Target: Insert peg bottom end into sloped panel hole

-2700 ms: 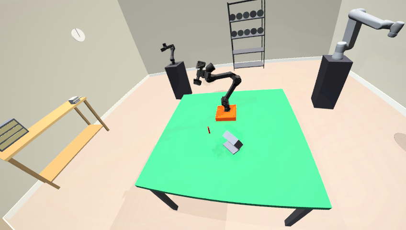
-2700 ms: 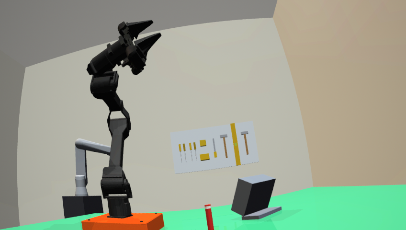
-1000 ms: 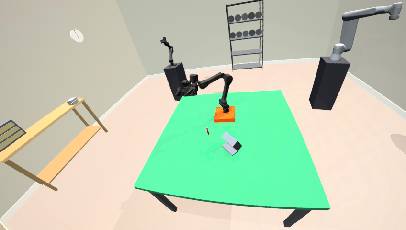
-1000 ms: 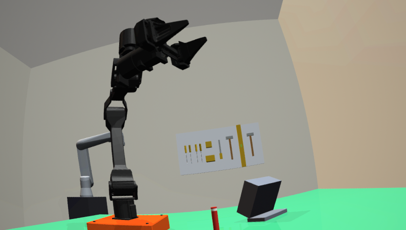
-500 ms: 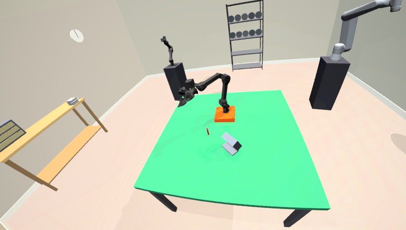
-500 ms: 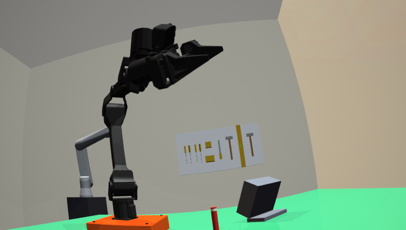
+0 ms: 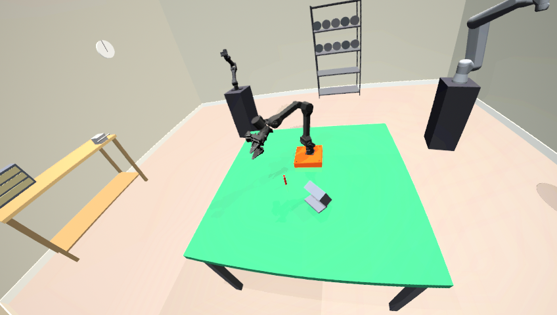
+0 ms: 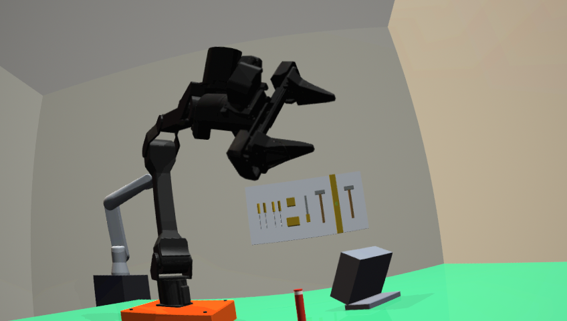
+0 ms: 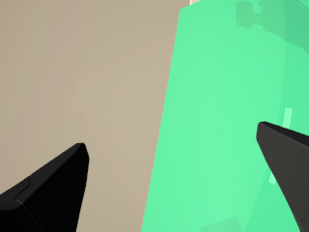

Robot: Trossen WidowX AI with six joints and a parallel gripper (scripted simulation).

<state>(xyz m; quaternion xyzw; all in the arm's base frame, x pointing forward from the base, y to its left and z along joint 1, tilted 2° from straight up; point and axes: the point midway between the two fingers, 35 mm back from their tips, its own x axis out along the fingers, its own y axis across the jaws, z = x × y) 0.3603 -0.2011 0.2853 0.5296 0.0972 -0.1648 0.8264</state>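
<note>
The red round peg is 250 mm below my gripper tip, 120 mm to the left of it and 100 mm behind it. From my gripper tip the other things lie so: grey sloped panel 370 mm to the left, 230 mm below.
</note>
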